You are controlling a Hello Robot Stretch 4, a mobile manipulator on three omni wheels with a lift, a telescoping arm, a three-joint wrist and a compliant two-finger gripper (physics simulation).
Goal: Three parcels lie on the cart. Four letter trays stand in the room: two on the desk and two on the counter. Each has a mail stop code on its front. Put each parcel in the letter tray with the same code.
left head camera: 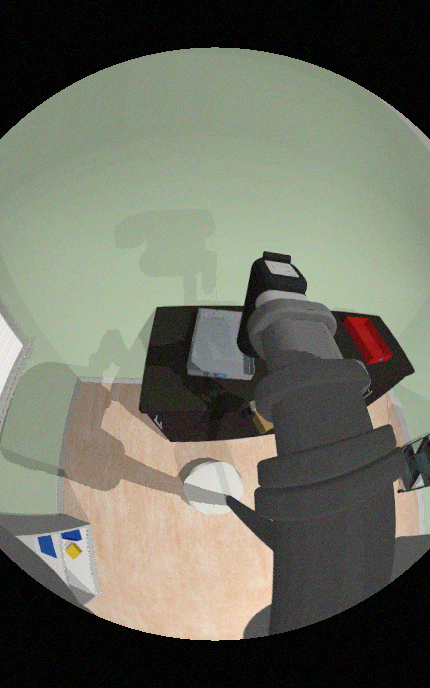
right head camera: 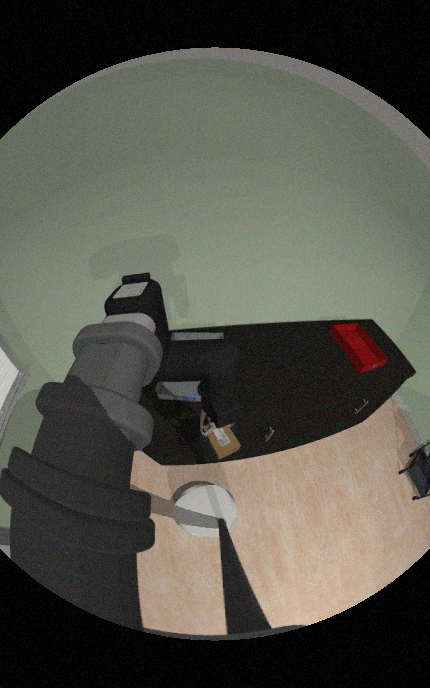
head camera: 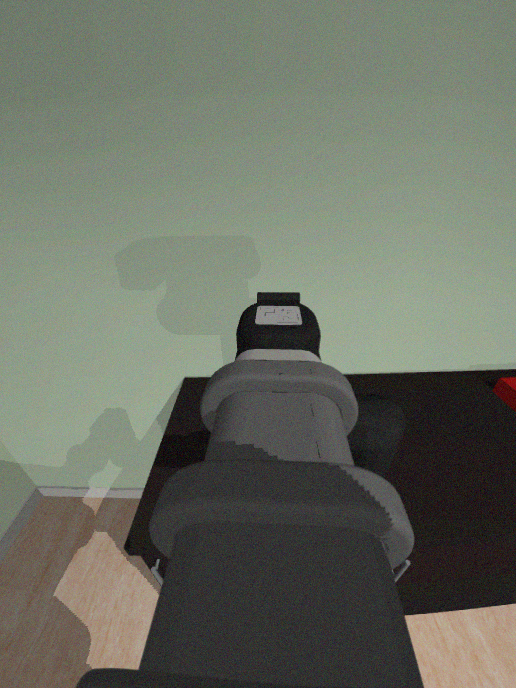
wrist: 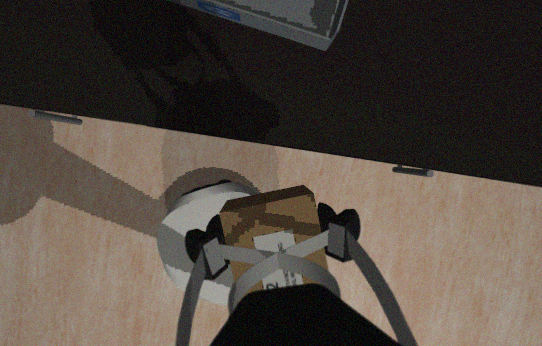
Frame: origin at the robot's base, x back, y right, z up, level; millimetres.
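Where they show: gripper, fingertip midpoint: (right head camera: 217, 434) (wrist: 272, 227); robot's base, origin of the base link: (left head camera: 212, 486) (right head camera: 206, 509).
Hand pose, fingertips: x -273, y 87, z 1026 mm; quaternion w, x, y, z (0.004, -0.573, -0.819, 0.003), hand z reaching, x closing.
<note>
Each offset is from my fingertips to the top centre of the thing. Level surfaces: height alone.
My gripper (wrist: 272, 227) (right head camera: 218, 429) is shut on a brown parcel {dx +17, dy +8, dz +44 mm} (wrist: 299, 212) (right head camera: 226, 447) (left head camera: 263, 422) with a white label, whose code is too small and partly covered to read. In the wrist view it hangs over the floor, off the front edge of a dark furniture top {dz -144 mm} (wrist: 400, 100) (head camera: 455, 472) (left head camera: 169, 334) (right head camera: 283, 365). A grey letter tray {dx -368, dy -85, dz -79 mm} (left head camera: 218, 337) (right head camera: 177, 389) (wrist: 300, 37) with a blue front label stands on that top, beyond the gripper. A red letter tray {dx -433, dy +877, dz -81 mm} (head camera: 506, 389) (left head camera: 366, 338) (right head camera: 354, 347) stands further right. Neither tray's code is readable.
A white round object (left head camera: 220, 479) (right head camera: 202, 497) (wrist: 192, 215) stands on the floor below the parcel. A white shelf unit (left head camera: 92, 553) is at lower left. A dark framed object (right head camera: 419, 475), possibly the cart, is at the right edge. A green wall (head camera: 249, 138) rises behind the furniture.
</note>
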